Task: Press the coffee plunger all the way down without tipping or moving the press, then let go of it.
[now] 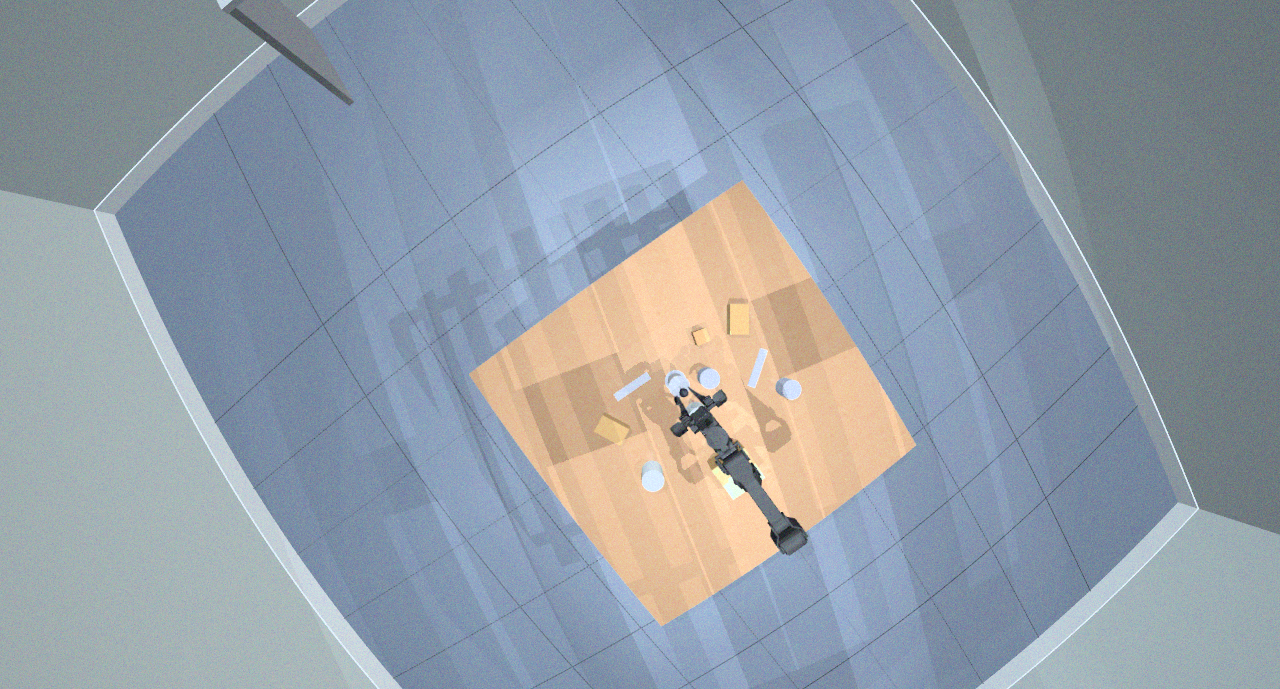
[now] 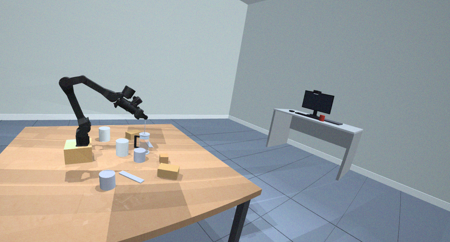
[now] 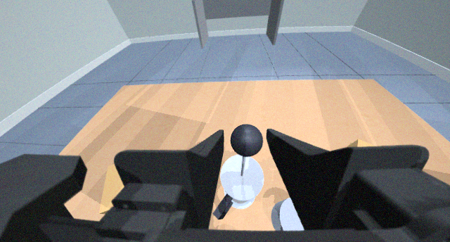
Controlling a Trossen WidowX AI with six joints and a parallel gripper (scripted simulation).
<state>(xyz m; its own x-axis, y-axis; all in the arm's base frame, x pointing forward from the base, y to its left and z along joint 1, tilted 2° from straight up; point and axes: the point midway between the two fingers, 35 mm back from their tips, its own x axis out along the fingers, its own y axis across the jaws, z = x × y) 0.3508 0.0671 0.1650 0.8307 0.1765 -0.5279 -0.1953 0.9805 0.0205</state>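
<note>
Right now the coffee press is 13 cm below my gripper tip, 2 cm behind it and 1 cm to the left of it.
</note>
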